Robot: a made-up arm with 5 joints. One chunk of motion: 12 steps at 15 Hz.
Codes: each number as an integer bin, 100 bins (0 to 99) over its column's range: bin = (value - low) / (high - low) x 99, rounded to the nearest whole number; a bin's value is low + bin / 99 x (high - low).
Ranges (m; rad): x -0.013..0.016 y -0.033..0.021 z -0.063..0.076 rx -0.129..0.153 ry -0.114..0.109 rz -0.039..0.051
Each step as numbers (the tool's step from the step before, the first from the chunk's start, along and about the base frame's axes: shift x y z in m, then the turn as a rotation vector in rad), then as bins.
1 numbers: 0.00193 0.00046 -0.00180 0.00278 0.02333 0.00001
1 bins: 51 61 44 46 61 43
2 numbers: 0.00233 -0.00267 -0.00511 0.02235 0.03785 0.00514
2 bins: 52 56 41 53 67 49
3 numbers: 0.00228 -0.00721 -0.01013 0.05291 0.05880 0.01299
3 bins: 52 47 38 64 77 57
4 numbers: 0.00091 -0.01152 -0.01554 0.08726 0.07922 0.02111
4 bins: 47 39 34 76 86 66
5 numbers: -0.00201 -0.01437 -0.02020 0.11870 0.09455 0.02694
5 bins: 38 34 30 87 93 73
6 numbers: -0.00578 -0.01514 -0.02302 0.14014 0.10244 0.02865
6 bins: 25 33 28 94 96 74
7 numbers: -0.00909 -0.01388 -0.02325 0.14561 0.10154 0.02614
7 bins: 13 35 28 96 96 72
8 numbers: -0.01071 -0.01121 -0.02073 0.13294 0.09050 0.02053
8 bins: 8 40 30 92 91 65
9 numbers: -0.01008 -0.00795 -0.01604 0.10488 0.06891 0.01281
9 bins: 10 46 33 82 81 57
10 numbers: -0.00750 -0.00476 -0.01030 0.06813 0.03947 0.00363
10 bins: 19 52 38 69 68 47
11 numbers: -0.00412 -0.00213 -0.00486 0.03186 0.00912 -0.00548
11 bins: 30 57 41 56 55 37
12 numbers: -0.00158 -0.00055 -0.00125 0.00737 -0.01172 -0.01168
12 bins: 39 59 44 48 45 30
